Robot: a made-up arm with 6 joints.
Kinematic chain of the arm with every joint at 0, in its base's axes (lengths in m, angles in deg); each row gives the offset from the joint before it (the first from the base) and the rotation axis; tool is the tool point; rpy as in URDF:
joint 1: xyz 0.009 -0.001 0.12 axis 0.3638 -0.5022 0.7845
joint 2: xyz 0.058 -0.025 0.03 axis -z
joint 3: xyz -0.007 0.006 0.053 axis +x
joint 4: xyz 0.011 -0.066 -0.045 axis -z
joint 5: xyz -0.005 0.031 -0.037 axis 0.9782 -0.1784 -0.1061
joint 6: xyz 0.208 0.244 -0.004 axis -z
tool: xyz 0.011 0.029 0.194 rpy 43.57 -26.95 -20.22
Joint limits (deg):
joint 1: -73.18..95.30
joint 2: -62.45..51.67
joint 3: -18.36..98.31
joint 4: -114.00..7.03
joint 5: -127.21..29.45
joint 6: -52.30..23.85
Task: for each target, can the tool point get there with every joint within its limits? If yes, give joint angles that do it. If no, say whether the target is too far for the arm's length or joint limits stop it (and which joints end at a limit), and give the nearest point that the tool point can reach.
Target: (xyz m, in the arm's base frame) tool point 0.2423 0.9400 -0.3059
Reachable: no: too far | nearest point 0.1451 0.4021 -0.0212 | short by 0.616 m
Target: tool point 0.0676 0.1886 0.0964
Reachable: no: joint limits stop it (at a limit: joint 1, joint 3, joint 6) | nearest point 0.0778 0.2528 0.0872 | short by 0.066 m
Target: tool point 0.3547 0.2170 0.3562
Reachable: yes | joints -22.00 7.01 83.35 -5.95 -62.84 -44.81
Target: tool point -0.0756 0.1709 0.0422
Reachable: no: joint limits stop it (at a limit: joint 3, joint 6) | nearest point -0.0983 0.2203 0.0273 | short by 0.056 m
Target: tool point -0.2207 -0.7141 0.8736
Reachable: no: too far | nearest point -0.1026 -0.2631 0.5057 | short by 0.594 m
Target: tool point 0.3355 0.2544 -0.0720
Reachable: yes | joints -31.45 23.68 66.85 -72.20 -115.42 -5.33
